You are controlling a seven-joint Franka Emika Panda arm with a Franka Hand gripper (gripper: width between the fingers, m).
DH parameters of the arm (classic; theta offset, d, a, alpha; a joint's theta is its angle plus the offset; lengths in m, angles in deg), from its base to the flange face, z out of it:
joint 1: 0 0.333 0 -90
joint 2: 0 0 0 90
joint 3: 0 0.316 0.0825 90
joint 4: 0 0 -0.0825 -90
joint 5: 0 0.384 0 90
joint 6: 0 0 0.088 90
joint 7: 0 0.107 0 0
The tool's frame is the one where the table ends.
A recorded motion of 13 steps. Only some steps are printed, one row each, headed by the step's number.
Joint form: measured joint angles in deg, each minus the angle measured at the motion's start. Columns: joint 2, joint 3, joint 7, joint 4, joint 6, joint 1, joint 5.
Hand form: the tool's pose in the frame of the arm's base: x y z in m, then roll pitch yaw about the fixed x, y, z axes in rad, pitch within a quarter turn. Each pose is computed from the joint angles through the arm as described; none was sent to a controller.
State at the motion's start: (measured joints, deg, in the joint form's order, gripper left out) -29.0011 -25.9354 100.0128 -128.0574 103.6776 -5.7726 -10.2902
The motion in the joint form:
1: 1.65 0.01 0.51 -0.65 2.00 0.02 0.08
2: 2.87 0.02 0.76 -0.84 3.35 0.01 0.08
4: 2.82 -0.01 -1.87 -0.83 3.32 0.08 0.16
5: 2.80 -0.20 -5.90 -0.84 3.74 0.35 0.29
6: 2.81 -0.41 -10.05 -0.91 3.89 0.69 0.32
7: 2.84 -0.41 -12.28 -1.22 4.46 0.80 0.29
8: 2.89 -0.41 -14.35 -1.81 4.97 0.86 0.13
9: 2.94 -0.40 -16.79 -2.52 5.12 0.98 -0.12
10: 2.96 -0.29 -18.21 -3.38 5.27 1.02 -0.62
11: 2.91 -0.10 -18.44 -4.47 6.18 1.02 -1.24
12: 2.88 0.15 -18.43 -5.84 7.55 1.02 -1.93
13: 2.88 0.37 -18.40 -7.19 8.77 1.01 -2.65
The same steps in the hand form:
1: 0.3452 -0.2556 0.5333 -3.1092 0.0355 -2.2202
2: 0.3513 -0.2567 0.5260 -3.1075 0.0284 -2.2245
4: 0.3514 -0.2564 0.5263 -3.1061 0.0287 -2.1782
5: 0.3525 -0.2562 0.5267 -3.0975 0.0303 -2.1067
6: 0.3533 -0.2555 0.5259 -3.0948 0.0290 -2.0316
7: 0.3545 -0.2546 0.5241 -3.0895 0.0266 -1.9898
8: 0.3549 -0.2533 0.5197 -3.0908 0.0223 -1.9502
9: 0.3549 -0.2511 0.5137 -3.1006 0.0174 -1.9020
10: 0.3544 -0.2486 0.5069 -3.1133 0.0097 -1.8696
11: 0.3546 -0.2458 0.5000 -3.1161 -0.0003 -1.8558
12: 0.3552 -0.2422 0.4915 -3.1162 -0.0118 -1.8434
13: 0.3554 -0.2387 0.4827 -3.1191 -0.0231 -1.8315

